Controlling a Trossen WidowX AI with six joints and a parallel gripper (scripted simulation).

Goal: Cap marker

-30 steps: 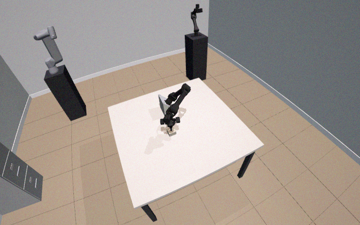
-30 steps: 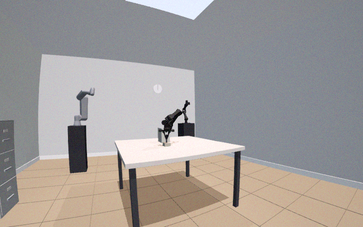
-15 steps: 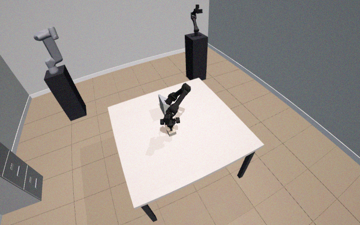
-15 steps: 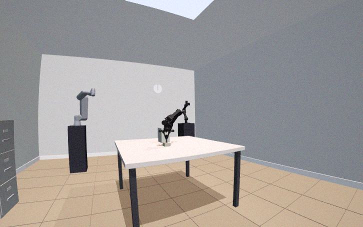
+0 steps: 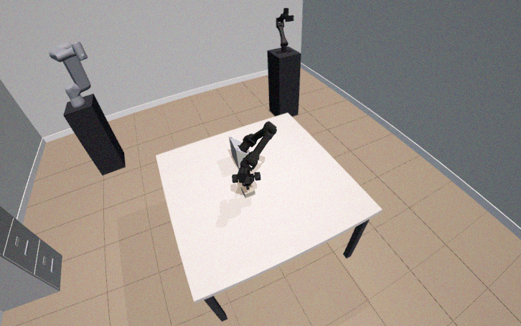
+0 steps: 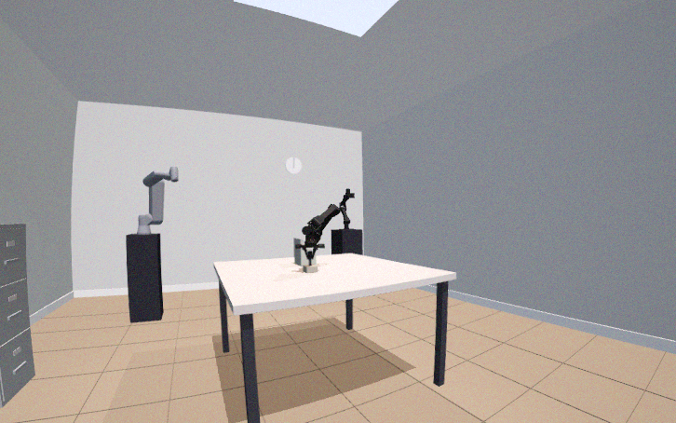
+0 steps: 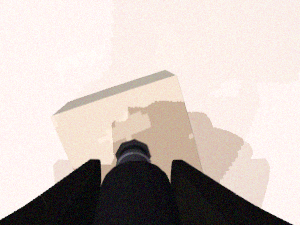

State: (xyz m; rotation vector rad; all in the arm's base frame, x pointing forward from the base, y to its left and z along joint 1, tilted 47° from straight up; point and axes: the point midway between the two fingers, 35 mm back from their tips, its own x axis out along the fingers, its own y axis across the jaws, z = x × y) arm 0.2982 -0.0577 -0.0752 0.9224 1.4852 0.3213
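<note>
The dark cap is 10 mm behind my gripper tip and 30 mm above it. From my gripper tip the other things lie so: holder block (10 mm behind, 60 mm below).
</note>
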